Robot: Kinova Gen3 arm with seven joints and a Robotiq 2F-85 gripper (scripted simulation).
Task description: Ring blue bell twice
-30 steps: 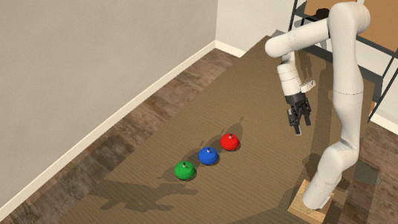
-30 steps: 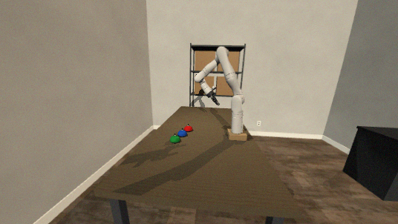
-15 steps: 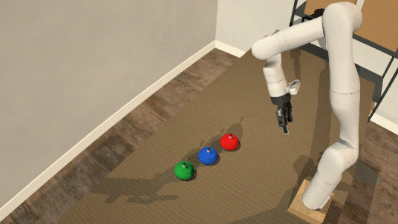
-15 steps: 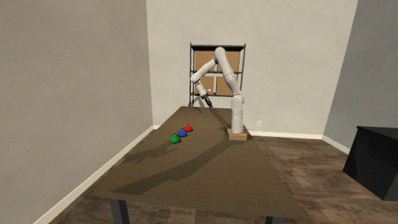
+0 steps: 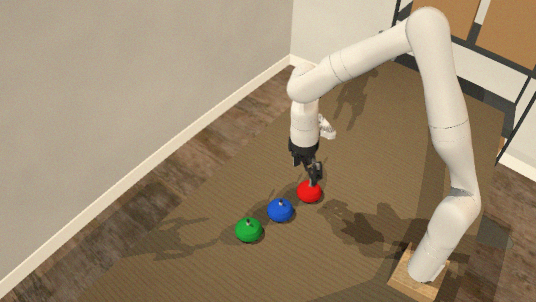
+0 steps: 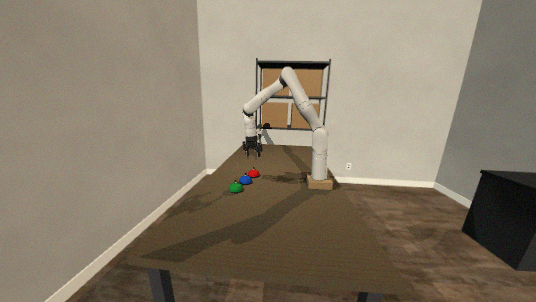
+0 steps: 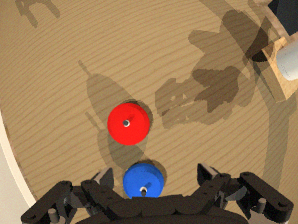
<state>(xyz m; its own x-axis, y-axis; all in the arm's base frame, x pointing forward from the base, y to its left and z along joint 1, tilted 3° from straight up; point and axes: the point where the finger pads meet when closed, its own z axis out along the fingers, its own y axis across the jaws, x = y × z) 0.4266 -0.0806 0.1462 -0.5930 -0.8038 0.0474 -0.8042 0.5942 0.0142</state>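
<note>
Now: the blue bell 13 cm below my hand, 5 cm ahead of it and 4 cm to the left of it. The rest, counted from my hand: red bell: 13 cm below, 7 cm to the right; then green bell: 16 cm to the left, 13 cm below, 10 cm ahead.
</note>
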